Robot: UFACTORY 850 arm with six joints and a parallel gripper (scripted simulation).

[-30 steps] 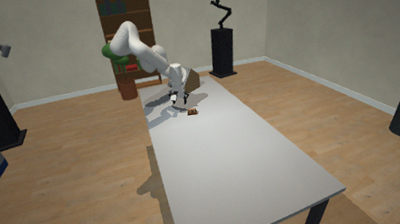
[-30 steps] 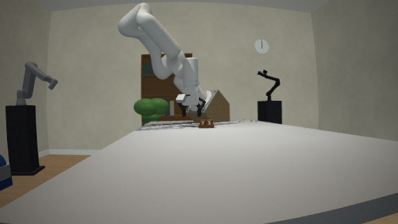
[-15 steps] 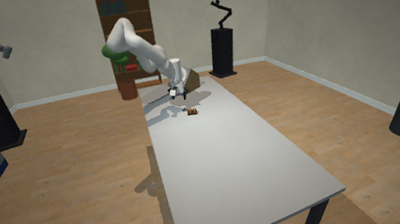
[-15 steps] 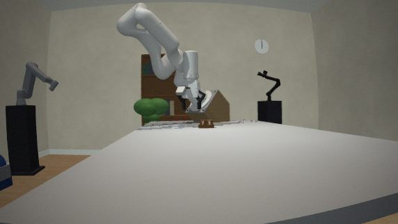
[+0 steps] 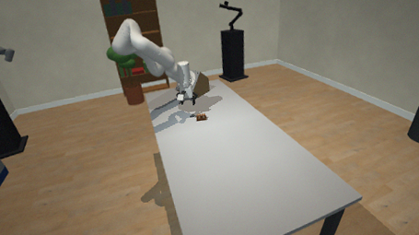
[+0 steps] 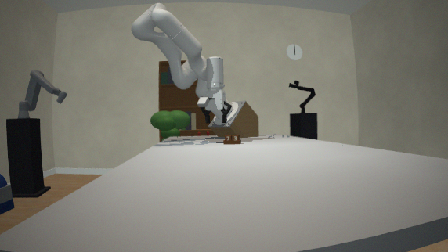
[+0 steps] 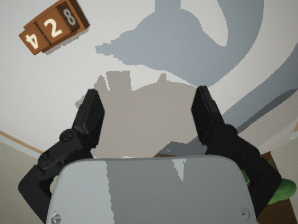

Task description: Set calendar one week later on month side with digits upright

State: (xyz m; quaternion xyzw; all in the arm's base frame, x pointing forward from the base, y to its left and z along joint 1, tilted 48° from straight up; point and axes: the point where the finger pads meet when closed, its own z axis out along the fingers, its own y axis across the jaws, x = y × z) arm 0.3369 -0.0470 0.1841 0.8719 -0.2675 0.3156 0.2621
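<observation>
Now: hand 110 mm short of the brown cube, 80 mm above it and 30 mm to the right of it. Round my hand: tray 110 mm ahead, 100 mm below, 50 mm to the left.
</observation>
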